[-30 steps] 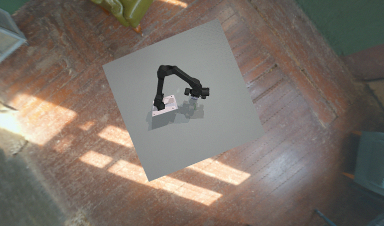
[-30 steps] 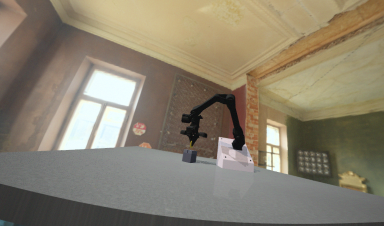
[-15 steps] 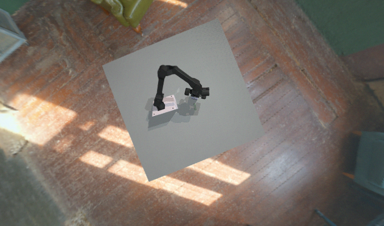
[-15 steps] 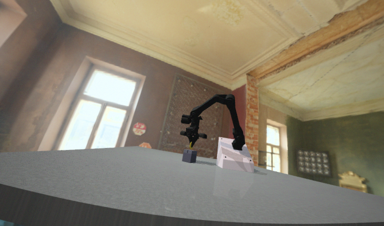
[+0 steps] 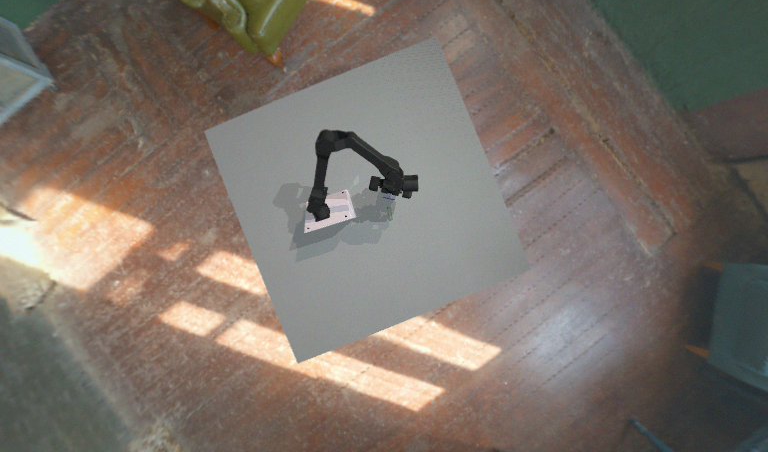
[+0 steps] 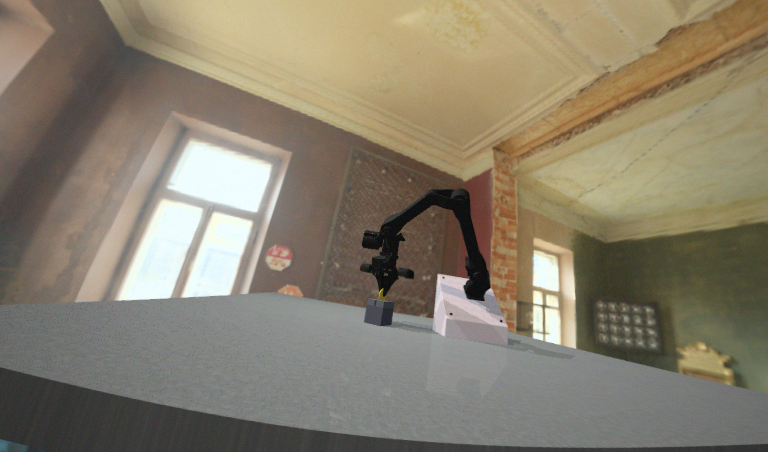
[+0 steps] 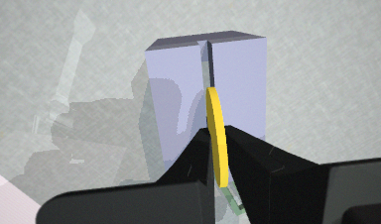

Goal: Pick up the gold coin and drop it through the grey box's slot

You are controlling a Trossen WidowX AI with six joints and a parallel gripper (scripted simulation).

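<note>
Now: the thin gold coin right at my gripper tip.
</note>
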